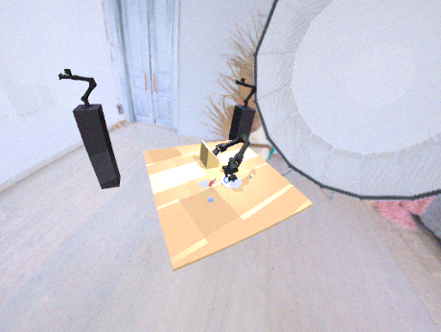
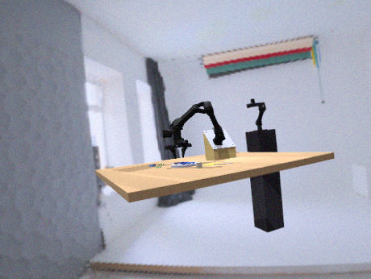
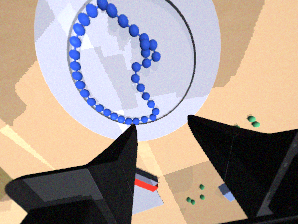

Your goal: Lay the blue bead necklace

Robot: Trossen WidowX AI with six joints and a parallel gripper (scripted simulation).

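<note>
The round bead board lies 20 mm behind my gripper tip, 50 mm to the left of it and 40 mm below it. The rest, counted from my gripper tip: yellow flat piece (150 mm behind, 210 mm to the left, 50 mm below); pale blue cube (150 mm ahead, 220 mm to the right, 40 mm below); red-and-grey object (50 mm behind, 130 mm to the right, 50 mm below).
</note>
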